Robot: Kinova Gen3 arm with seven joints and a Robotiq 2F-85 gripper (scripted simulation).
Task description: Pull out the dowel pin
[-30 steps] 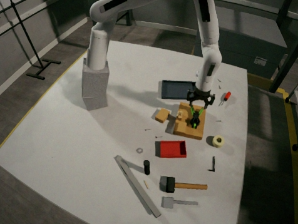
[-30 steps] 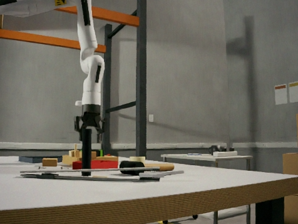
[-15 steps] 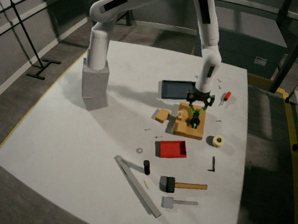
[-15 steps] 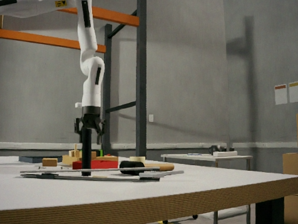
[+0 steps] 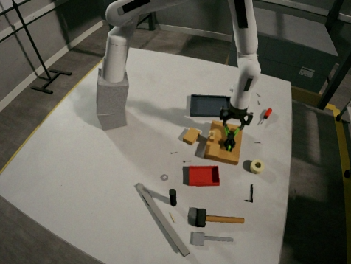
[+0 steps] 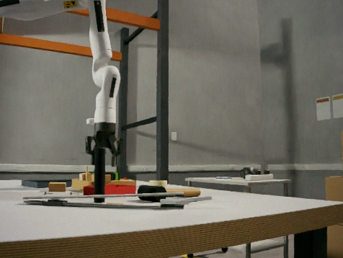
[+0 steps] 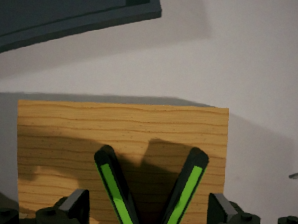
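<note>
Now: hand 3 cm past the wooden bench board, 4 cm to the left of it and 6 cm above it. Round my hand: pale wooden block: 8 cm behind, 4 cm to the right, 5 cm below; then tan wooden block: 18 cm behind, 4 cm to the right, 7 cm below; then dowel pin: 8 cm behind, 4 cm to the right, 3 cm below.
</note>
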